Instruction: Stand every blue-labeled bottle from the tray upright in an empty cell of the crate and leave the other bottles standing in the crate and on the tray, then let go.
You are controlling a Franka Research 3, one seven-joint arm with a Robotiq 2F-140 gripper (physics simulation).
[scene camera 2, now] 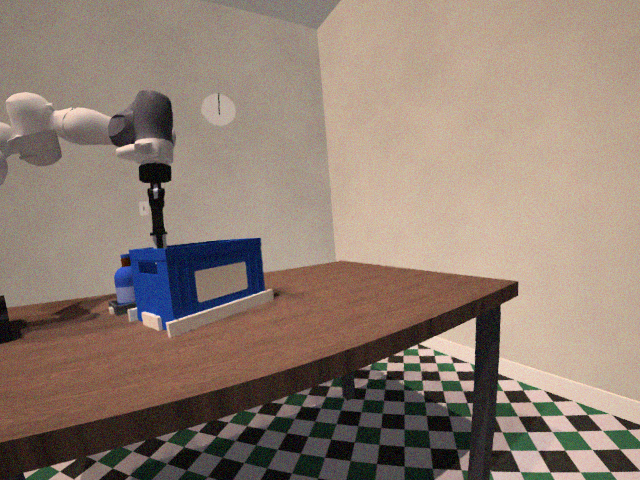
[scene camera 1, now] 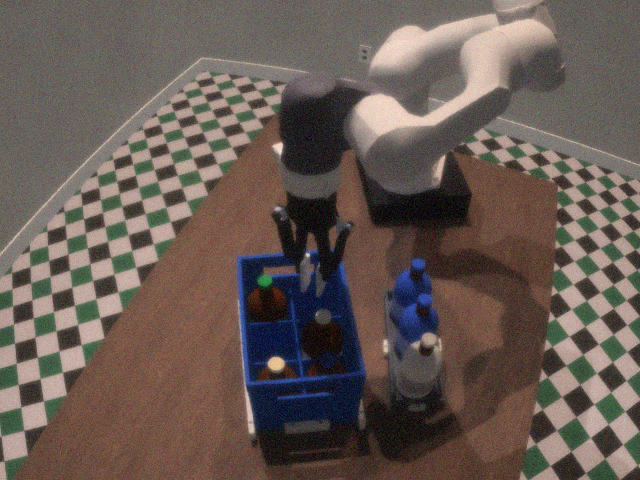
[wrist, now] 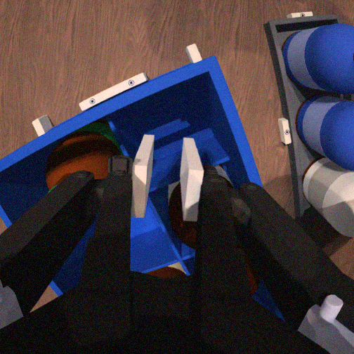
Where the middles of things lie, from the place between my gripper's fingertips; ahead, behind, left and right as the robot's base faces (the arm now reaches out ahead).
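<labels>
Counted from my hand: green-capped brown bottle (scene camera 1: pixel 266 303), 5 cm below, 5 cm ahead, 7 cm to the right; white-capped brown bottle (scene camera 1: pixel 320 335), 5 cm below, 6 cm ahead, 5 cm to the left; blue-capped brown bottle (scene camera 1: pixel 328 365), 5 cm below, 14 cm ahead, 10 cm to the left; cream-capped bottle (scene camera 1: pixel 276 370), 5 cm below, 19 cm ahead, 4 cm to the left.
</labels>
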